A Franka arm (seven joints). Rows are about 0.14 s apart.
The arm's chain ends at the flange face. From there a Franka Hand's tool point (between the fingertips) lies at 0.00 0.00 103.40 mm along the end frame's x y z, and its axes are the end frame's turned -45 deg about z.
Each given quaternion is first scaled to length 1.
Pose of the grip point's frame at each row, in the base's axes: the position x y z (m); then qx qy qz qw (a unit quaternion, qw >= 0):
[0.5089, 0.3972, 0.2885, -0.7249, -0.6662, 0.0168, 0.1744]
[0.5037, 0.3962, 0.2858, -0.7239, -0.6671, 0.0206, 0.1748]
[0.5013, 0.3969, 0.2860, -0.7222, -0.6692, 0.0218, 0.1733]
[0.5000, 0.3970, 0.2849, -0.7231, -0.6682, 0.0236, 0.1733]
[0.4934, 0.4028, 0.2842, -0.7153, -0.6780, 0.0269, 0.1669]
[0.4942, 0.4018, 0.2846, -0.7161, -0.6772, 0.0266, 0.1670]
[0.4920, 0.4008, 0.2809, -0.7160, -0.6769, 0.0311, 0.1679]
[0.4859, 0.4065, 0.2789, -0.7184, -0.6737, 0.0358, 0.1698]
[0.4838, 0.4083, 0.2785, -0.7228, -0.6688, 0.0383, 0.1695]
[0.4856, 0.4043, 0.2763, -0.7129, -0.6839, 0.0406, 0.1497]
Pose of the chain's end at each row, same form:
[0.5354, 0.3734, 0.3856, -0.9247, -0.3381, 0.0823, 0.1547]
[0.5309, 0.3729, 0.3828, -0.9241, -0.3393, 0.0859, 0.1536]
[0.5285, 0.3740, 0.3831, -0.9234, -0.3419, 0.0865, 0.1518]
[0.5275, 0.3743, 0.3820, -0.9238, -0.3406, 0.0881, 0.1511]
[0.5208, 0.3819, 0.3817, -0.9203, -0.3527, 0.0887, 0.1439]
[0.5215, 0.3808, 0.3821, -0.9207, -0.3516, 0.0885, 0.1441]
[0.5201, 0.3803, 0.3783, -0.9205, -0.3514, 0.0930, 0.1432]
[0.5149, 0.3863, 0.3761, -0.9215, -0.3475, 0.0981, 0.1432]
[0.5130, 0.3883, 0.3757, -0.9238, -0.3413, 0.1003, 0.1419]
[0.5128, 0.3880, 0.3747, -0.9203, -0.3590, 0.0948, 0.1228]

